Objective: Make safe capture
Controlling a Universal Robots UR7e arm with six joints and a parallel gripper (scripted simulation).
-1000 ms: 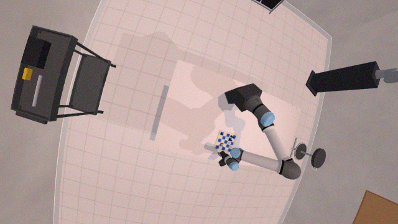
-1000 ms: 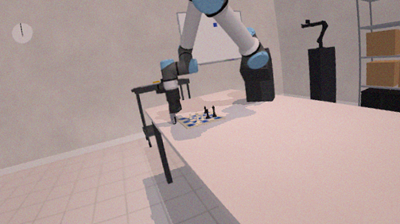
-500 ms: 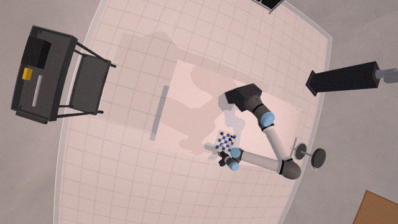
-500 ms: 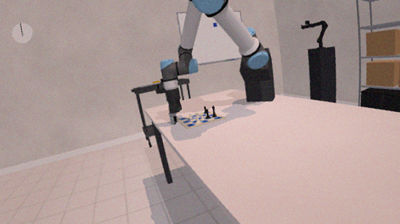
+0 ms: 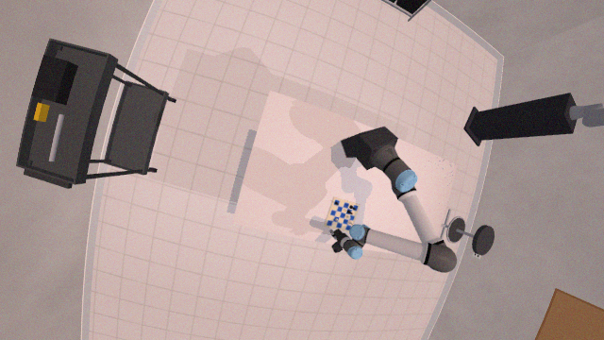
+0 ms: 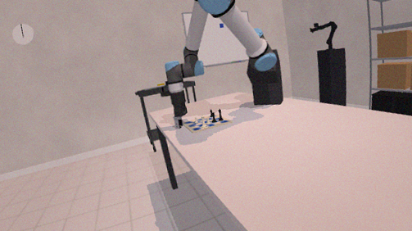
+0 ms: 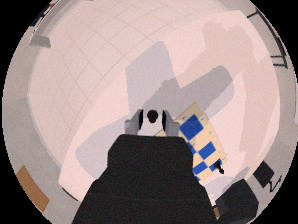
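Right now my hand is 10 mm above the black pawn. The rest, counted from my hand: blue-and-cream chessboard 140 mm behind, 20 mm below.
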